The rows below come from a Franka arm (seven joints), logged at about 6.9 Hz.
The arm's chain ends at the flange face. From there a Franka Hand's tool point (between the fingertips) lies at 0.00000 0.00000 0.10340 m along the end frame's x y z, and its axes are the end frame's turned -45 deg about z.
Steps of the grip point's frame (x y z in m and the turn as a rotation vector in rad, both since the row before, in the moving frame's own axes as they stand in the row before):
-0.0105, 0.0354, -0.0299, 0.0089, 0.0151, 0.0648
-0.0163, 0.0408, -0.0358, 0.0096, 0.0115, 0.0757
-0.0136, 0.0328, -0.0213, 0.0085, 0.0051, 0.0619
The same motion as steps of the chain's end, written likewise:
0.0171, 0.0342, -0.0299, 0.0170, 0.0044, 0.0648
0.0171, 0.0419, -0.0358, 0.0149, 0.0013, 0.0757
0.0138, 0.0338, -0.0213, 0.0096, -0.0024, 0.0619

